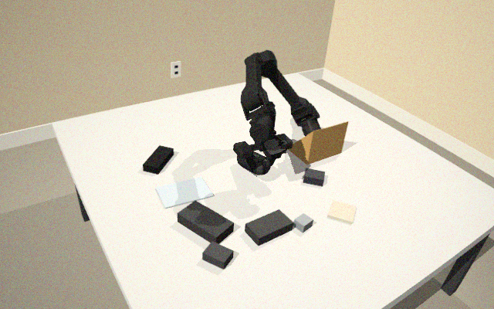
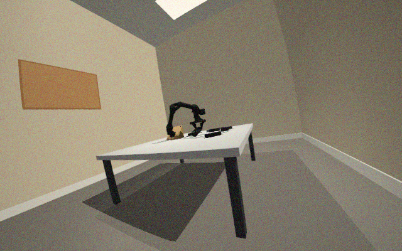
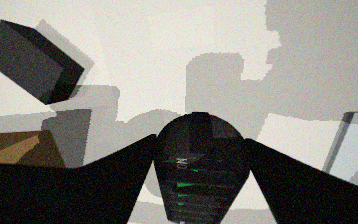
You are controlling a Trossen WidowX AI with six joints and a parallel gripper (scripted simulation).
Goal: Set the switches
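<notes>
My gripper tip is now 170 mm past the dark cube, 80 mm to the right of it and 50 mm above it. From my gripper tip the other things lie so: pale blue plate: 250 mm ahead, 70 mm to the right, 60 mm below; cream tile: 140 mm behind, 250 mm to the left, 60 mm below; grey cube: 10 mm ahead, 240 mm to the left, 50 mm below.
</notes>
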